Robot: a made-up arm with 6 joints.
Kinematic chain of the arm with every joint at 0, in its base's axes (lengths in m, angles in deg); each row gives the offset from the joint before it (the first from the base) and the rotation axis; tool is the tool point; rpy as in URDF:
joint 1: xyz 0 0 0.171 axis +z
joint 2: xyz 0 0 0 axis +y
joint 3: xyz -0.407 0 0.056 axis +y
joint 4: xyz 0.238 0 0.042 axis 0.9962 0 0.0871
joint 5: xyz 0 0 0 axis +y
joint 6: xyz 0.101 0 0.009 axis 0.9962 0 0.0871
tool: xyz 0 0 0 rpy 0 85 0
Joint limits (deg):
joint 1: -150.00..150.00
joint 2: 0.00..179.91
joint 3: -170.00..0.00
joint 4: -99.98..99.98
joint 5: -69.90..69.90
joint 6: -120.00..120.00
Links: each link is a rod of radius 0.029 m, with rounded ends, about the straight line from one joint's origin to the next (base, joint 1, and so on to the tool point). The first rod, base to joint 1, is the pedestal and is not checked.
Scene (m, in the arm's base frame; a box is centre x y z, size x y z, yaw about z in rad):
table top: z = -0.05
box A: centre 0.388 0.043 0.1 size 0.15 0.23 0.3 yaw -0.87
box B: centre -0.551 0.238 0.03 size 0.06 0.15 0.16 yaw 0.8
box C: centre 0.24 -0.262 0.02 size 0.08 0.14 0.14 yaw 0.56
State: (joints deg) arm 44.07 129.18 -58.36 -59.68 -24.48 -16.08
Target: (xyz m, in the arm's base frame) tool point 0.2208 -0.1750 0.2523
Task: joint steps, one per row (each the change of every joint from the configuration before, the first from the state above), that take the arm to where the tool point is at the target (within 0.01 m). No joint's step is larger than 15 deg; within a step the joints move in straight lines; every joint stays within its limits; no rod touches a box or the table.
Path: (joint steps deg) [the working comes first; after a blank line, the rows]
Joints at the target: -36.58 100.94 -29.15 -60.31 5.91 -16.08
Straight joint move there: touches box A.

1: -12.44 -13.98 -9.04 -11.83 9.11 -9.00
2: -12.44 -13.97 -9.05 -11.83 9.11 -9.00
3: -12.44 -13.98 -9.04 -11.83 9.11 -9.00
4: -10.84 3.42 14.08 8.72 0.77 6.75
5: -10.83 3.43 14.09 8.71 0.76 6.75
6: -10.83 3.42 14.08 8.72 0.77 6.75
7: -10.83 3.42 14.09 8.71 0.76 6.75

